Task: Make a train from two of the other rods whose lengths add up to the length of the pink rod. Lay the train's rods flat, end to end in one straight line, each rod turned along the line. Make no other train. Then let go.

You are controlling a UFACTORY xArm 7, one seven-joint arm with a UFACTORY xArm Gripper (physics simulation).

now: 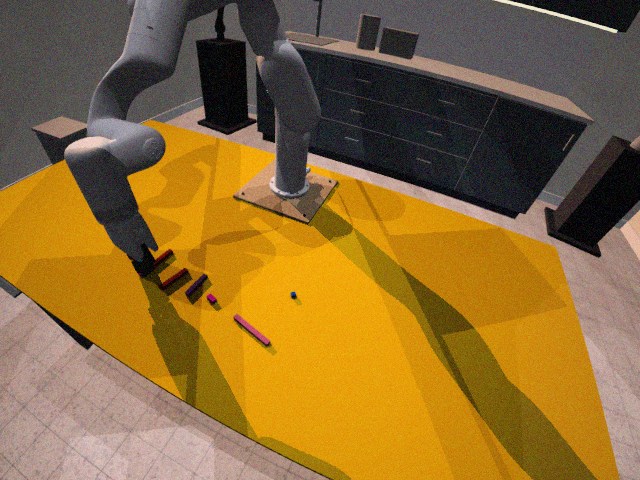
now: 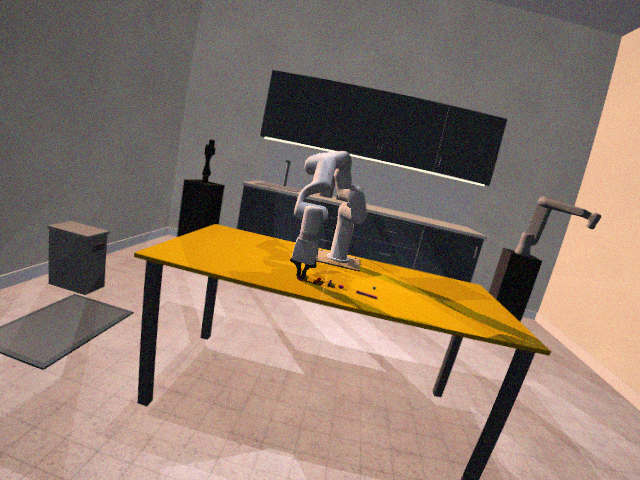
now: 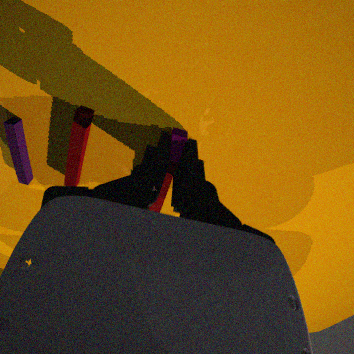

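Pixels of known places: gripper, fingertip midpoint: (image 1: 146, 271) (image 2: 300, 278) (image 3: 172, 151); arm's base, origin of the base link: (image 1: 289, 186) (image 2: 337, 258).
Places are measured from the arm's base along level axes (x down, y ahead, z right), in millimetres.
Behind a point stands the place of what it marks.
My gripper (image 1: 144, 268) {x 4, y 471, z 67 mm} (image 2: 301, 277) {x 4, y 471, z 67 mm} (image 3: 172, 151) {x 4, y 471, z 67 mm} is down at table level, its fingers shut on a short purple rod (image 3: 178, 146) {x -3, y 481, z 69 mm}. A red rod (image 1: 164, 257) {x 0, y 421, z 64 mm} (image 3: 162, 194) {x -3, y 435, z 71 mm} runs on from the purple rod's end, roughly in line with it; the fingers hide where they meet, so I cannot tell if they touch. A second red rod (image 1: 174, 279) {x -1, y 450, z -6 mm} (image 3: 77, 155) {x -2, y 449, z 2 mm} and a dark purple rod (image 1: 196, 285) {x -2, y 433, z -57 mm} (image 3: 19, 152) {x -2, y 435, z -49 mm} lie apart beside them. The pink rod (image 1: 251, 329) {x -3, y 446, z -219 mm} (image 2: 366, 294) {x 1, y 448, z -216 mm} lies farther right, turned another way.
A small magenta rod (image 1: 211, 298) {x -2, y 438, z -107 mm} (image 2: 341, 286) {x -1, y 441, z -107 mm} lies between the dark purple and pink rods. A small blue block (image 1: 293, 295) {x -1, y 333, z -241 mm} (image 2: 374, 288) {x 3, y 334, z -240 mm} lies behind the pink rod. The arm's base plate (image 1: 258, 198) {x 0, y 109, z 36 mm} is at the back of the yellow table (image 1: 330, 403) {x 7, y 478, z -413 mm} (image 2: 206, 242) {x 8, y 344, z 608 mm}.
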